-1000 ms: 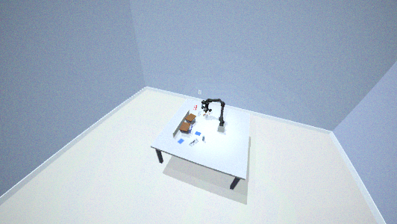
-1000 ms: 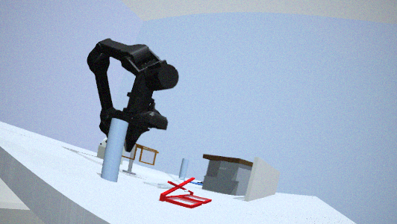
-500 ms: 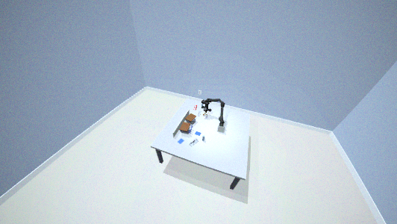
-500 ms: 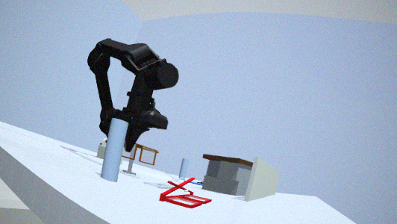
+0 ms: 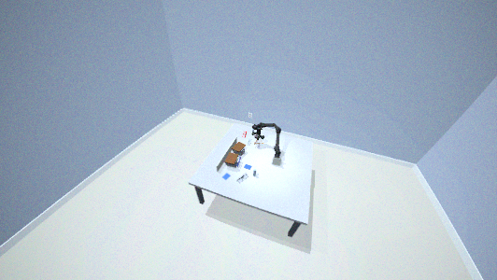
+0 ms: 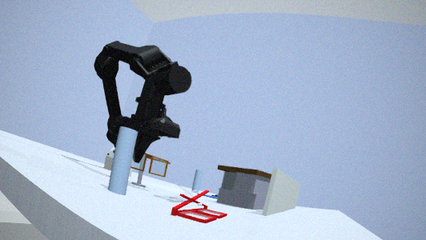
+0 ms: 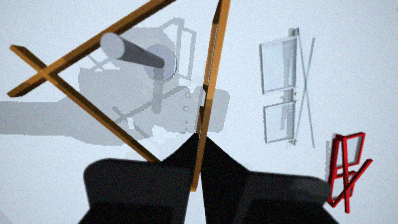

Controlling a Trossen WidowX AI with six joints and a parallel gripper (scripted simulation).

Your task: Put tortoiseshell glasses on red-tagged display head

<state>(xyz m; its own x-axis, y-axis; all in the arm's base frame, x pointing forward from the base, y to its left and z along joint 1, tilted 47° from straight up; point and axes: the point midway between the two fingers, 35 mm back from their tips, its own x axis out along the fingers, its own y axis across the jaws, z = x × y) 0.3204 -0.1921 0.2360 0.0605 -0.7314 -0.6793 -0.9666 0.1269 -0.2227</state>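
The thin grey post is 7 cm to the left of my gripper tip, 4 cm behind it and 3 cm below it. Also, from my gripper tip: grey head (28 cm to the left, 16 cm ahead); slanted panel (38 cm to the left, 30 cm ahead).
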